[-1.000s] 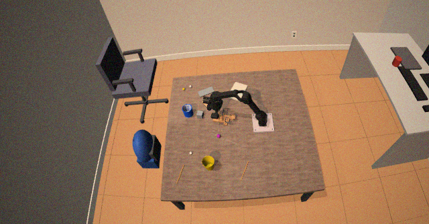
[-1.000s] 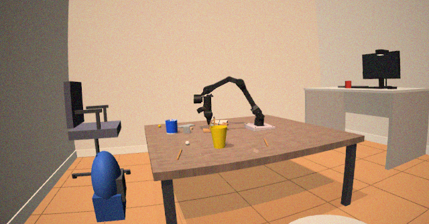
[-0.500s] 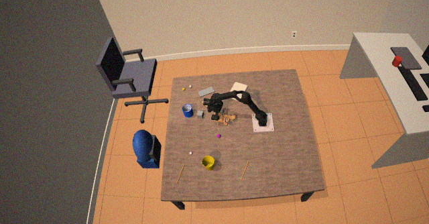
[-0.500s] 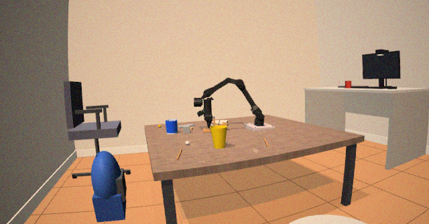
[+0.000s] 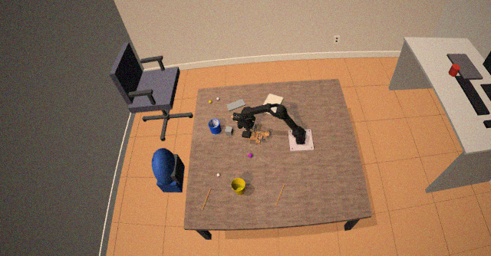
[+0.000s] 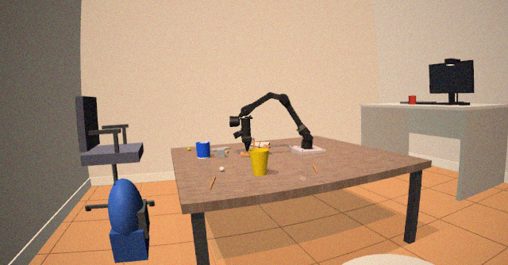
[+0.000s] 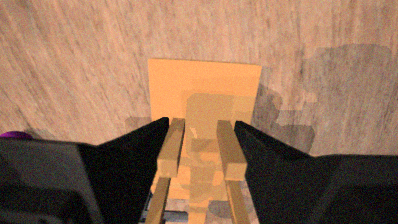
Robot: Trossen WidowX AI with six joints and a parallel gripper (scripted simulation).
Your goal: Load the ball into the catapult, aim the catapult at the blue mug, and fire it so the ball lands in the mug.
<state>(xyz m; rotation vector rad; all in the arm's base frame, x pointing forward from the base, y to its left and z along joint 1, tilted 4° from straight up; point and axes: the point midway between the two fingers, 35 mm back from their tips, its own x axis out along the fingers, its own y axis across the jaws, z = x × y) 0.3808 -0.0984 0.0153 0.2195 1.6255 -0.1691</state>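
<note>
My gripper tip is now 190 mm to the right of the purple ball and 20 mm above it. Round my gripper tip: wooden catapult: 60 mm behind, 40 mm to the left, 20 mm above; grey block: 160 mm ahead, 40 mm to the right, 10 mm below; wood block: 120 mm ahead, 170 mm to the right, 30 mm below.
</note>
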